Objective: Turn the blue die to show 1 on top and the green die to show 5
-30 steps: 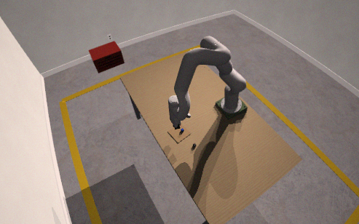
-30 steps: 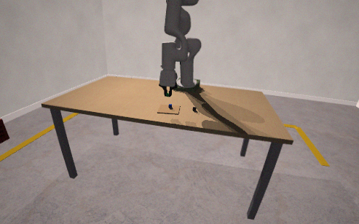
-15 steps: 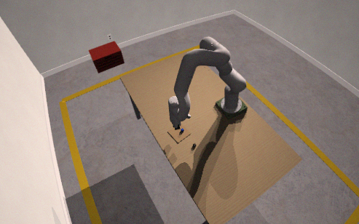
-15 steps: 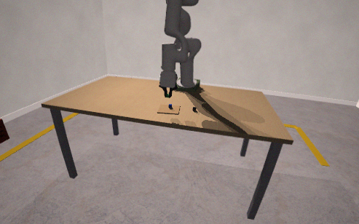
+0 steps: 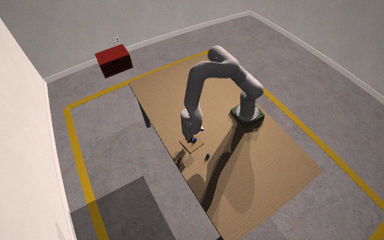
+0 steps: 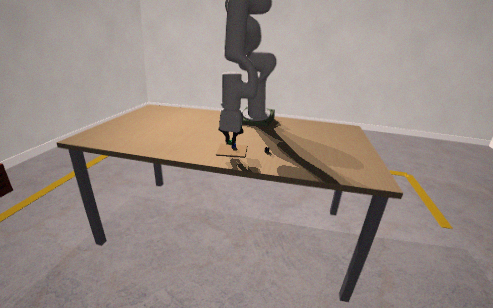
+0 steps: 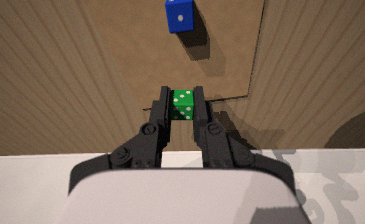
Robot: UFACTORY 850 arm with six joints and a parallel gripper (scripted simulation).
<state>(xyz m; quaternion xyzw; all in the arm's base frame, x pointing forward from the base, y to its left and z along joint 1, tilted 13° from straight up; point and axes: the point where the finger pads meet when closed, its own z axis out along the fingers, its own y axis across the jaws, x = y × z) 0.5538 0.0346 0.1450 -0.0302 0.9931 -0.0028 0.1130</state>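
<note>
My gripper is now 30 mm past the mat and 60 mm above it. Round my hand: black die 90 mm behind, 160 mm to the left, 50 mm below; then green die 10 mm below; then blue die 60 mm behind, 50 mm below.
</note>
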